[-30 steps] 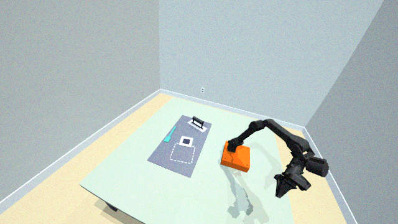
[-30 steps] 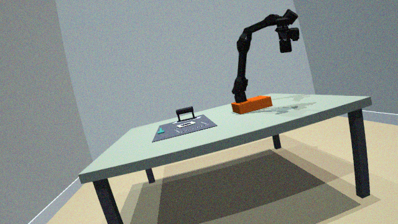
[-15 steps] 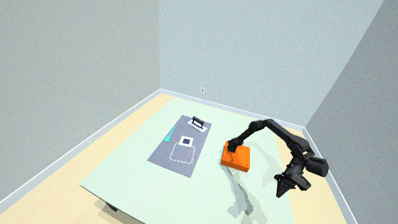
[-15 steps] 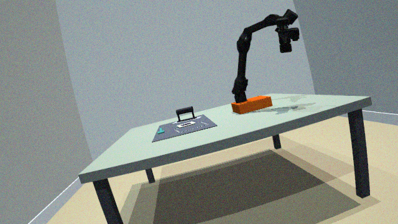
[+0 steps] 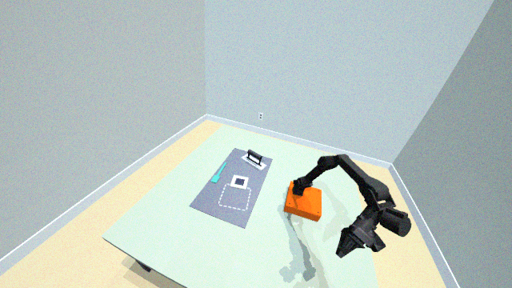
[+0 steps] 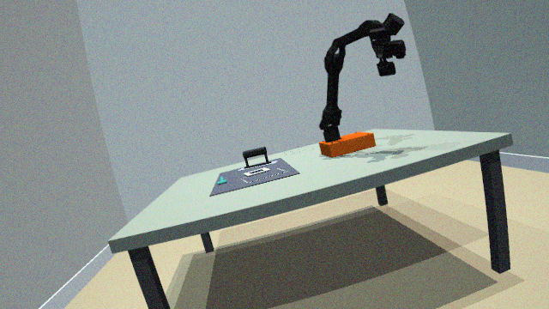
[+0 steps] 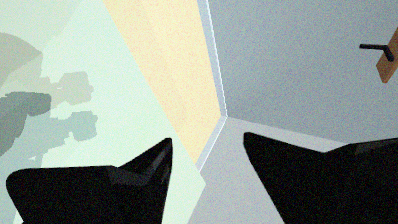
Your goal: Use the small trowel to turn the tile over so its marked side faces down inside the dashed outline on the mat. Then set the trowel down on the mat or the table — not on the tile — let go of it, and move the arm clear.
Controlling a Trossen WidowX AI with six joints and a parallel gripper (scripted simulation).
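Right now the trowel is 39 cm ahead of my gripper tip, 72 cm to the right of it and 27 cm below it. Round my gripper tip: grey mat (46 cm ahead, 52 cm to the right, 33 cm below); then white tile (45 cm ahead, 49 cm to the right, 30 cm below); then teal tool (60 cm ahead, 51 cm to the right, 30 cm below).
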